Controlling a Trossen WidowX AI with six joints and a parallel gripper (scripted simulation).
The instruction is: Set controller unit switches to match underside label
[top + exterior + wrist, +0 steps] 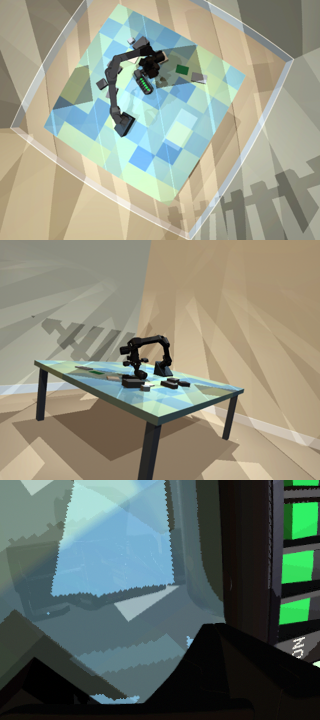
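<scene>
Right now the black block is 90 mm ahead of my gripper tip, 50 mm to the left of it and 30 mm below it. From my gripper tip the other things lie so: green tile: 220 mm ahead, 200 mm to the right, 40 mm below; dark grey block: 200 mm ahead, 190 mm to the left, 20 mm below; small grey cube: 290 mm to the left, 180 mm ahead, 30 mm below.
</scene>
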